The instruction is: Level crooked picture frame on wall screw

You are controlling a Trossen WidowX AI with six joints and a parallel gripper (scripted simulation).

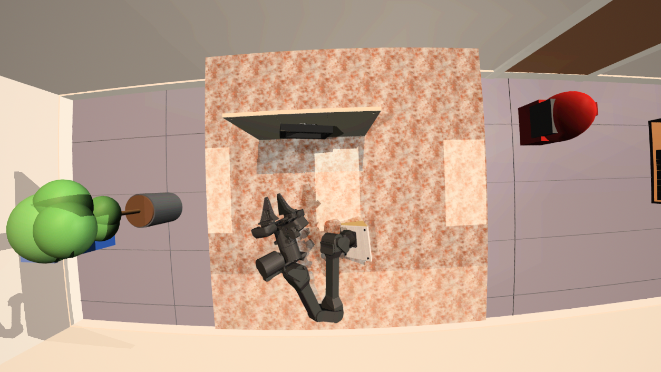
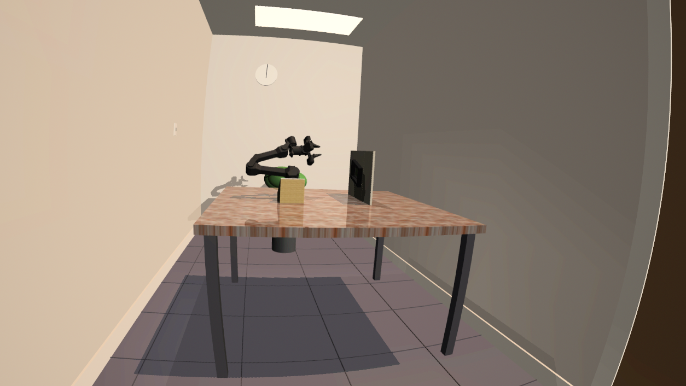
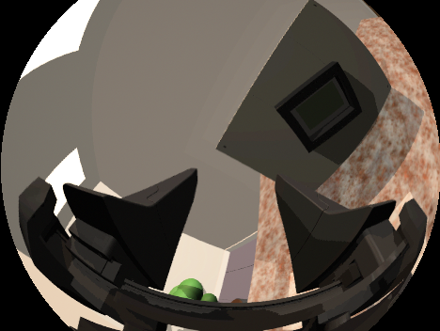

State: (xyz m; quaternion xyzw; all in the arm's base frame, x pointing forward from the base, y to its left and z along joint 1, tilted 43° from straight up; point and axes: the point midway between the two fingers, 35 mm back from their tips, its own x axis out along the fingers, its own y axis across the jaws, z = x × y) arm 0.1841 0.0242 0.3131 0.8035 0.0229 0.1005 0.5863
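Right now the picture frame is 22 cm ahead of my gripper tip, 13 cm below it and 10 cm to the right of it. Round my gripper tip: wall panel 23 cm ahead, 14 cm below, 11 cm to the right.
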